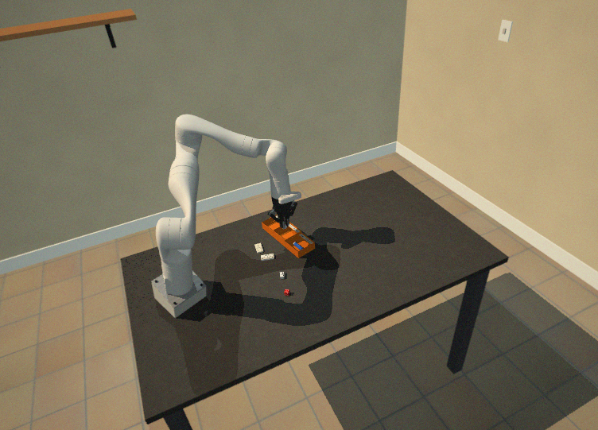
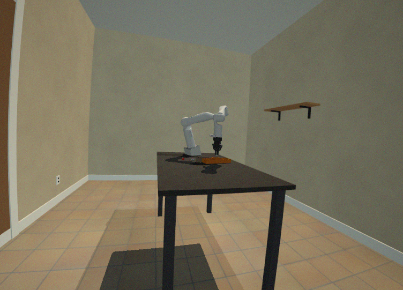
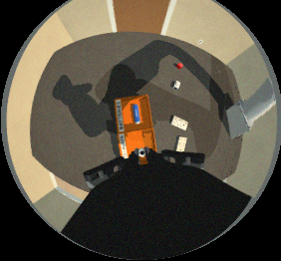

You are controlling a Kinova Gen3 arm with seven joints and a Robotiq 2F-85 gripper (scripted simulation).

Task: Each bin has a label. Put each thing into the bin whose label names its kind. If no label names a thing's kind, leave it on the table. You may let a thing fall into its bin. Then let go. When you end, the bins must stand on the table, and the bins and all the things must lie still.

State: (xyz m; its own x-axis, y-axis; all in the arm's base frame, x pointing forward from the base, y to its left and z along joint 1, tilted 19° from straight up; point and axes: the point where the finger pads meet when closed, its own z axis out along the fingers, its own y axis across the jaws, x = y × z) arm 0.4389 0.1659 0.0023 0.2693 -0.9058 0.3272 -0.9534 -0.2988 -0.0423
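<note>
The blue cylinder is 20 mm ahead of my hand, 80 mm to the right of it and 70 mm below it. From my hand the other things lie so: grey nut (20 mm below); red die (100 mm behind, 280 mm to the right, 70 mm below).
</note>
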